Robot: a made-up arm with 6 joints. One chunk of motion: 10 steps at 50 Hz.
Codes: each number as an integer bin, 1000 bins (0 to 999) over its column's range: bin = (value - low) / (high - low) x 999, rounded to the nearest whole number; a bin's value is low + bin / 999 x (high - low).
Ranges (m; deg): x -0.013..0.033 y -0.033..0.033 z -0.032..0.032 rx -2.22..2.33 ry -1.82..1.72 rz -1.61..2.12
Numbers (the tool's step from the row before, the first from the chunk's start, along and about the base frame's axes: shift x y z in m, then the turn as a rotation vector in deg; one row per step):
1: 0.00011 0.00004 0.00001 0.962 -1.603 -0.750
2: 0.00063 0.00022 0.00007 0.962 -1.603 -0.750
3: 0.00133 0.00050 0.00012 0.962 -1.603 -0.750
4: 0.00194 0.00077 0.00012 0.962 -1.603 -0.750
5: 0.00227 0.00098 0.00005 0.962 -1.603 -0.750
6: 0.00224 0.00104 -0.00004 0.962 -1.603 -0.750
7: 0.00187 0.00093 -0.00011 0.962 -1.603 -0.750
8: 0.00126 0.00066 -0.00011 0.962 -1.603 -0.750
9: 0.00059 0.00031 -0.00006 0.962 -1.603 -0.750
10: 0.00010 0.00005 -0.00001 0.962 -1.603 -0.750
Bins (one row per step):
1: 285 500 500 699 61 230
2: 296 503 501 699 61 230
3: 311 507 501 699 61 230
4: 324 511 501 699 61 230
5: 332 514 500 699 61 230
6: 331 515 499 699 61 230
7: 323 514 498 699 61 230
8: 310 509 498 699 61 230
9: 295 504 499 699 61 230
10: 284 500 499 699 61 230

